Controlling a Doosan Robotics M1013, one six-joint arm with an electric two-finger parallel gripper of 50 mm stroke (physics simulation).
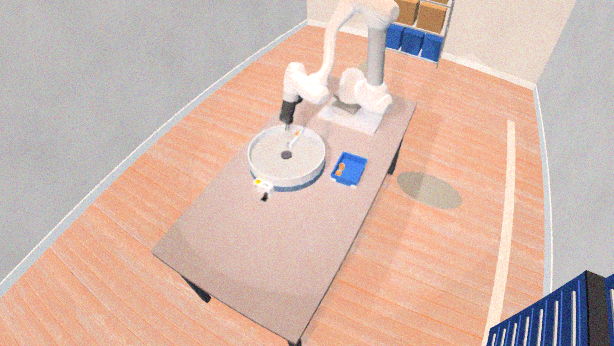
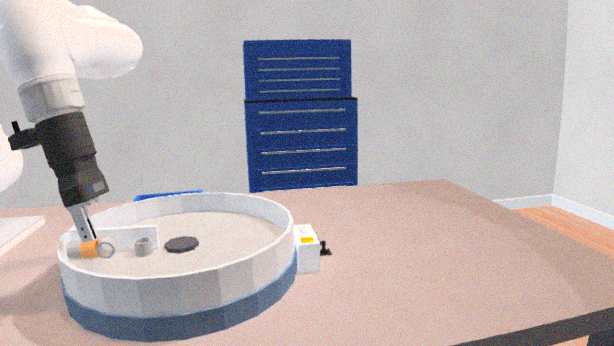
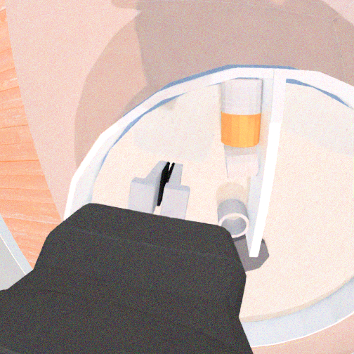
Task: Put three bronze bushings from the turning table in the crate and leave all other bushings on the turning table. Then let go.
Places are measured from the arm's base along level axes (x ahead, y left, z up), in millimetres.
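Pixels of known places: gripper, fingertip midpoint: [image 1: 286, 129] [image 2: 90, 240]; arm's base, link origin: [image 1: 349, 104].
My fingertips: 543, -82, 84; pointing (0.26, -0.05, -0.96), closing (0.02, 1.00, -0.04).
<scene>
For each thing: its top centre in the pictures, then the offset to it from my fingertips, as dx, dy, dz. "*": a spot on its surface instead.
- bronze bushing, top centre: [image 2: 89, 240] [image 1: 297, 132] -38, +50, -22
- white divider, surface spot: [image 2: 122, 231] * +17, +76, -15
- third grey bushing, top centre: [image 2: 142, 240] +58, +68, -28
- blue crate, top centre: [image 2: 166, 199] [image 1: 349, 166] -33, +416, -57
- dark hub, top centre: [image 2: 181, 242] [image 1: 286, 154] +119, +100, -46
- white box, top centre: [image 2: 304, 233] [image 1: 263, 183] +348, +144, -49
- crate's blue rim, surface spot: [image 2: 167, 195] * -55, +477, -62
A bronze bushing [image 1: 297, 133] [image 2: 90, 248] [image 3: 240, 129] lies on its side on the turning table [image 1: 287, 175] [image 2: 175, 295] [image 3: 310, 210], beside the white divider [image 2: 122, 231] [image 3: 268, 170]. One grey bushing [image 2: 74, 250] [image 3: 241, 96] lies between it and the rim, another [image 2: 105, 243] [image 3: 241, 161] lies at its inner end. A third grey bushing [image 2: 142, 246] [image 3: 233, 207] is nearer the hub. Two bronze bushings, one [image 1: 341, 165] behind the other [image 1: 338, 173], are in the blue crate [image 1: 356, 167]. My gripper [image 1: 287, 129] [image 2: 93, 239] [image 3: 168, 176] is shut and empty, above the turning table beside the bushings.
A dark hub [image 1: 286, 155] [image 2: 181, 244] marks the turning table's centre. A white box [image 1: 262, 186] [image 2: 307, 250] with a yellow label sits at its outer wall. The crate's blue rim [image 2: 167, 195] shows behind the turning table. A blue drawer cabinet [image 2: 301, 145] stands beyond the table.
</scene>
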